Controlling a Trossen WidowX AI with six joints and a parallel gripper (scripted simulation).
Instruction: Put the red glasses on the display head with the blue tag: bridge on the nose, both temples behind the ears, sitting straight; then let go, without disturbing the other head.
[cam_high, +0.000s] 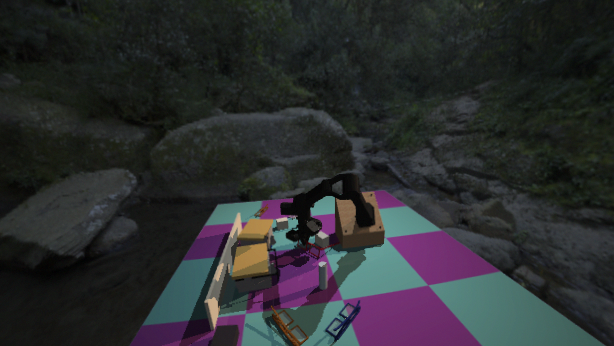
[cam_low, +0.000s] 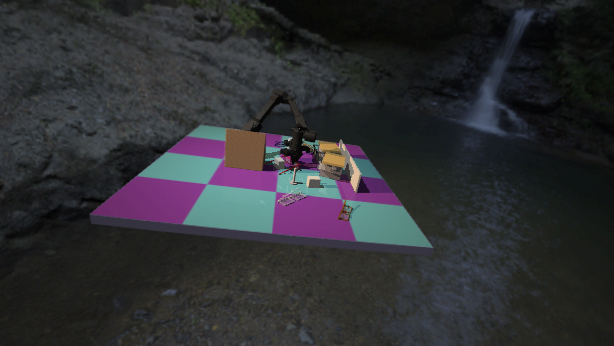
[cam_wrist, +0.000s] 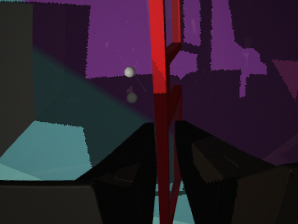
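My gripper tip is 70 mm past the red glasses and 30 mm to the left of it. The rest, counted from my gripper tip: tall pale board (330 mm ahead, 50 mm to the left, 30 mm above).
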